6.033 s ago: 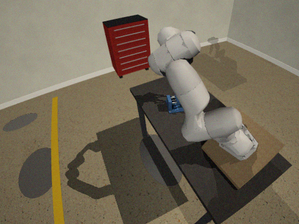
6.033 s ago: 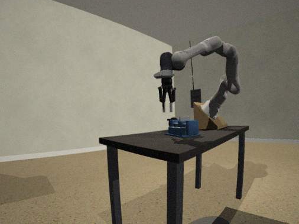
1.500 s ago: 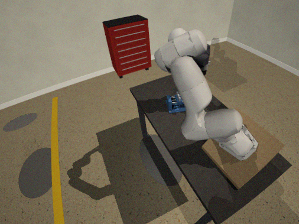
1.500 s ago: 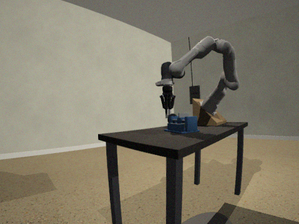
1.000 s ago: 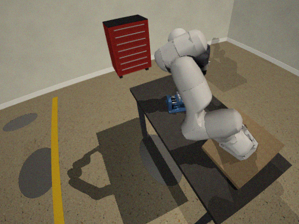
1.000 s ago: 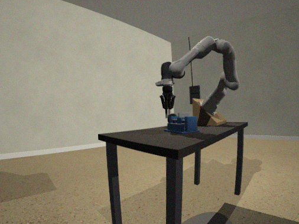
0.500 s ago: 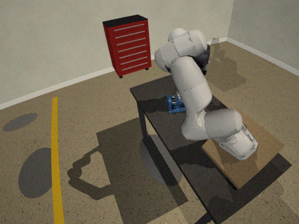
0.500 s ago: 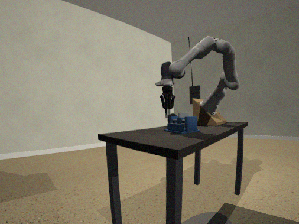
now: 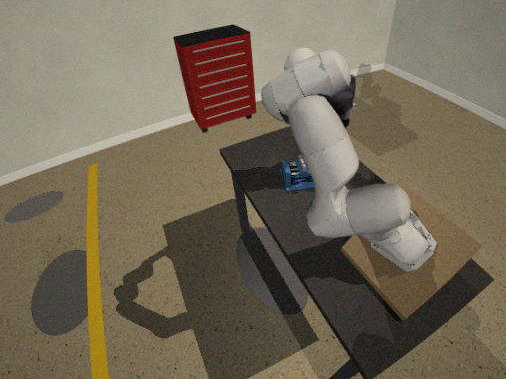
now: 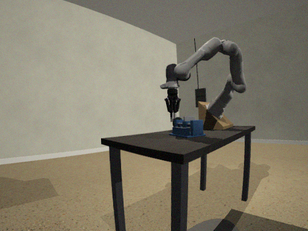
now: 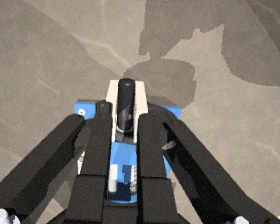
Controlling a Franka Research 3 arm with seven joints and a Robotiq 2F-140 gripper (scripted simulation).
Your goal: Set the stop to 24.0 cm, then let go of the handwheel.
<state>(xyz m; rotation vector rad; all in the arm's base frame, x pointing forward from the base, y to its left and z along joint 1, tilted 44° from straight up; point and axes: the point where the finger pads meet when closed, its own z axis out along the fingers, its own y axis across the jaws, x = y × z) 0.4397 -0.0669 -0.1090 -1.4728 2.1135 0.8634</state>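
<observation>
Right now my hand is 2 cm above the handwheel grip.
</observation>
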